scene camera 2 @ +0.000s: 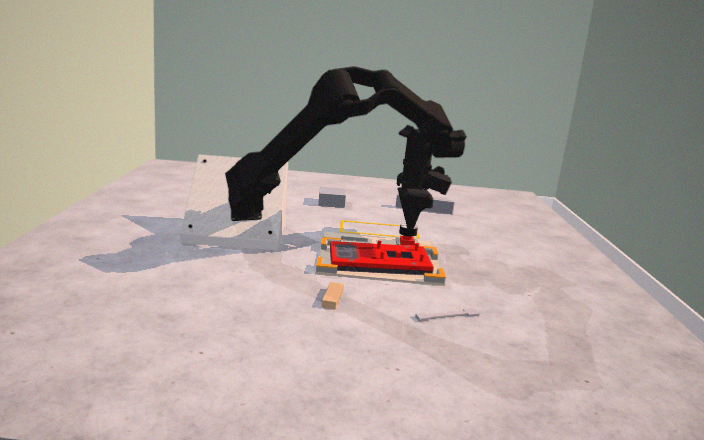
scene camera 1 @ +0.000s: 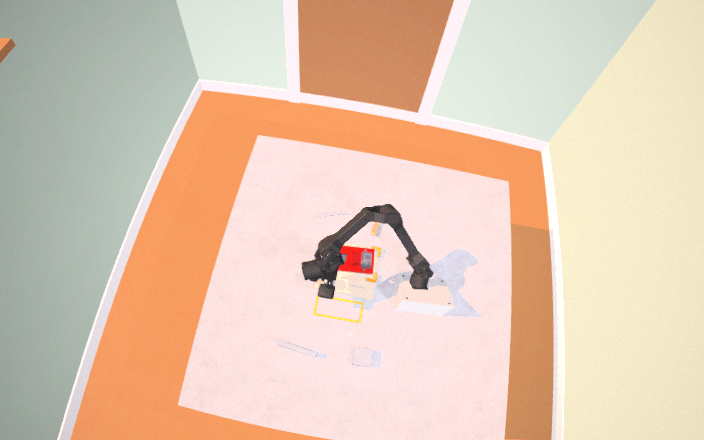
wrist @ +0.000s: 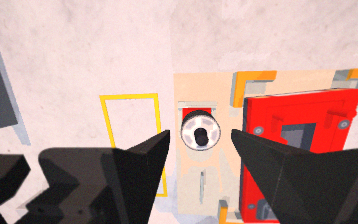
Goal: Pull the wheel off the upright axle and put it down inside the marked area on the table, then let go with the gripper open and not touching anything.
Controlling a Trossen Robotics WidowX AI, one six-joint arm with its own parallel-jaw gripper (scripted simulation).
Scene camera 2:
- gripper: 408, 226
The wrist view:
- gripper: 199, 133
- wheel: 195, 119
